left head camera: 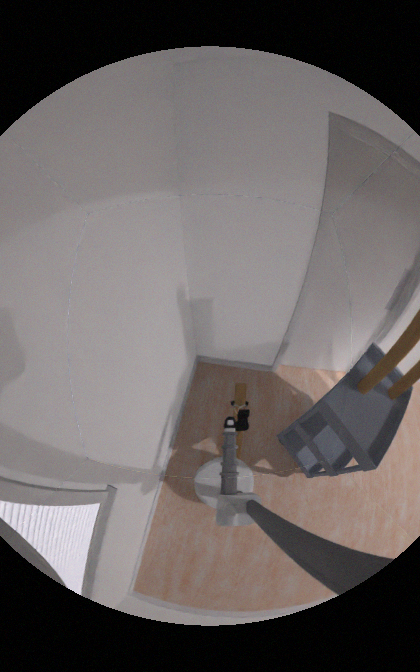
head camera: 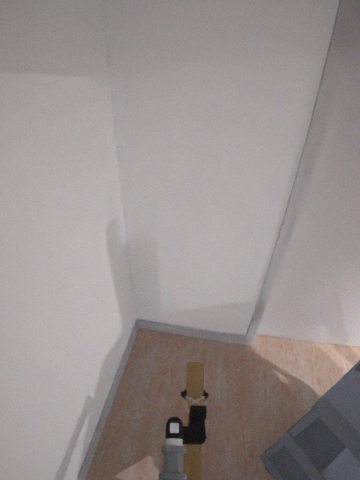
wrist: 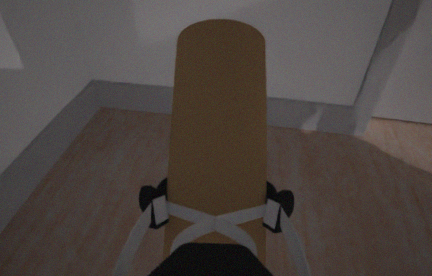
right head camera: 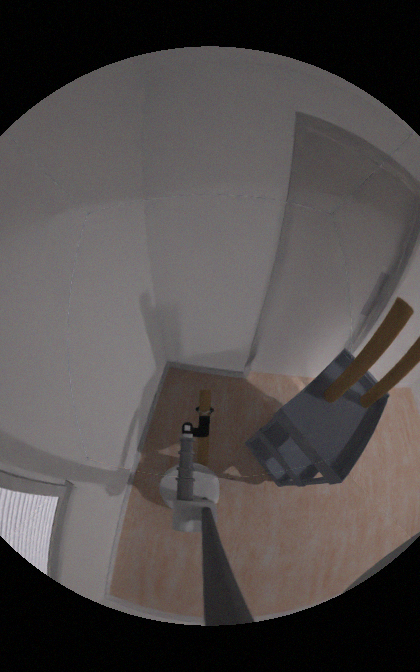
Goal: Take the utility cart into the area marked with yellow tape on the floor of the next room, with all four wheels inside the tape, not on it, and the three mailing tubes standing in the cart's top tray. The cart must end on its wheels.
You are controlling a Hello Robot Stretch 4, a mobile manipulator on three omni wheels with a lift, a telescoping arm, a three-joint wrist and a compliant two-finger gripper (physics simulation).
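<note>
My gripper is shut on a brown mailing tube, with one finger on each side. The tube's end sticks out past the fingers, and part of it is hidden behind the wrist. The blue-grey utility cart is to the right of the gripper, apart from it. Two more tubes, a nearer one and another, stand in its tray. Its wheels and the yellow tape do not show.
White walls with a grey baseboard meet in a corner beyond the held tube. The left wall runs close beside the arm. A white ribbed panel shows at the lower left.
</note>
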